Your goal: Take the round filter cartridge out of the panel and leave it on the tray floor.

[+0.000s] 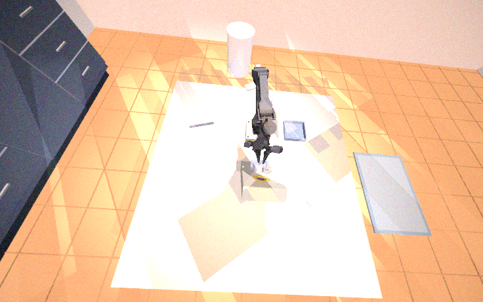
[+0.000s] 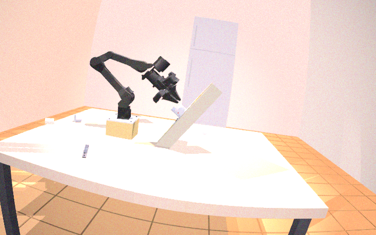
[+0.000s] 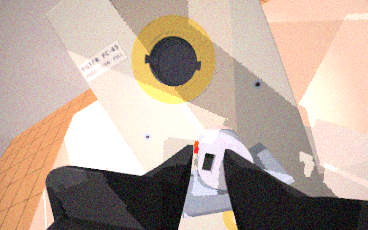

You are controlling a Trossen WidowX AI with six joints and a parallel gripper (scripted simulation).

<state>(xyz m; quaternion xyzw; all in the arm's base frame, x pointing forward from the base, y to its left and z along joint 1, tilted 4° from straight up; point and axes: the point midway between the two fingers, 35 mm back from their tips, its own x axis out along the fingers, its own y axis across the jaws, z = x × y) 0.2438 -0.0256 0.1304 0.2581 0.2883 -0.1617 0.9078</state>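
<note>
Right now the round white filter cartridge is 40 mm below my gripper tip, 10 mm to the right of it and 10 mm ahead of it. Also, from my gripper tip: cream service panel 50 mm below, 50 mm ahead, 10 mm to the right; blue tray 320 mm to the left, 290 mm behind, 190 mm below.
</note>
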